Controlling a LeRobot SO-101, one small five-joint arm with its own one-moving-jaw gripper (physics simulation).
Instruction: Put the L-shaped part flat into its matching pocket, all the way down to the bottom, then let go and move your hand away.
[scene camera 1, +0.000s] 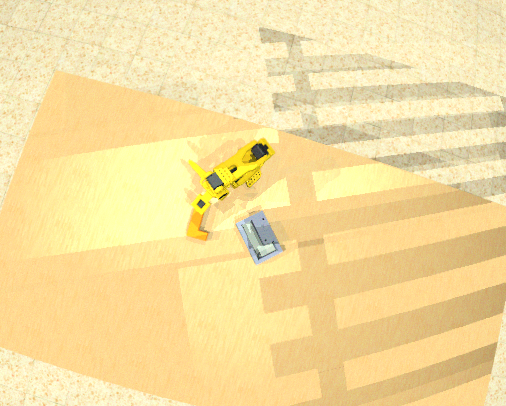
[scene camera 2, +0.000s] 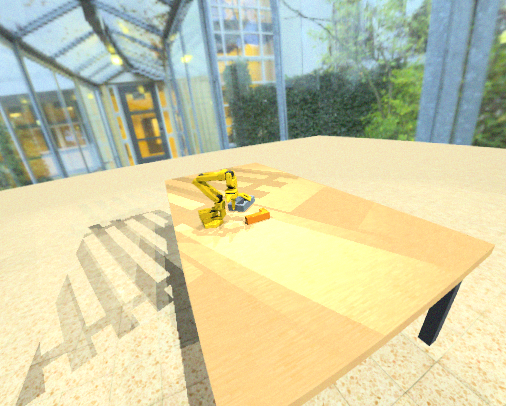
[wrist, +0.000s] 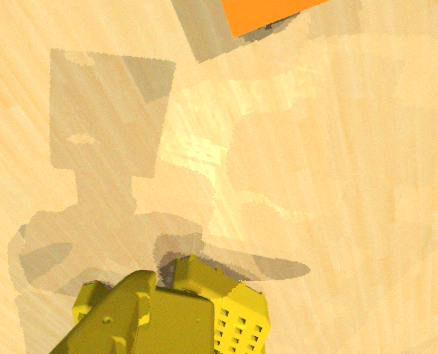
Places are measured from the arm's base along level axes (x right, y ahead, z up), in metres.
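Pixels of known places: hand at its tool point: (scene camera 2: 233, 208) (wrist: 153, 292); arm's base at its link origin: (scene camera 1: 242, 177) (scene camera 2: 216, 221) (wrist: 158, 298).
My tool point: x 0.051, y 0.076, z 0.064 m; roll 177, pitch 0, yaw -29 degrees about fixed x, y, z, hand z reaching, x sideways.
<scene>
For each thing: its top centre in the pictures, then the offset to it from my tool point. "*": a spot on its surface instead. Level surfaces: height alone.
- orange L-shaped part at its top centre: (scene camera 1: 201, 220) (scene camera 2: 255, 213) dx +0.033, dy +0.091, dz -0.034 m
- grey block at its top centre: (scene camera 1: 259, 237) (scene camera 2: 241, 199) dx -0.150, dy +0.095, dz -0.027 m
- L-shaped pocket at a spot on its surface: (scene camera 1: 253, 237) * dx -0.135, dy +0.098, dz -0.059 m
- wooden table at its surface level: dz -0.064 m
The orange L-shaped part (scene camera 1: 195, 229) (scene camera 2: 257, 217) (wrist: 270, 12) lies on the table, apart from the grey block (scene camera 1: 268, 227) (scene camera 2: 241, 204). Its short leg shows in the scene camera 1 view, and the arm covers its other end. In the wrist view one corner shows at the top edge. The block has an L-shaped pocket (scene camera 1: 253, 237) with a pale inside and no part in it. My gripper (scene camera 1: 201, 175) is fully open and empty, pointing down over the table beside the part. In the wrist view its notched fixed jaw (wrist: 190, 270) shows at the bottom, and the moving jaw is out of the picture.
The yellow arm (scene camera 1: 240, 165) (scene camera 2: 210, 192) stands near one long edge of the wooden table (scene camera 1: 115, 310) (scene camera 2: 320, 320). The block lies close to the arm, on another side from the orange part. Striped shadows cross the table.
</scene>
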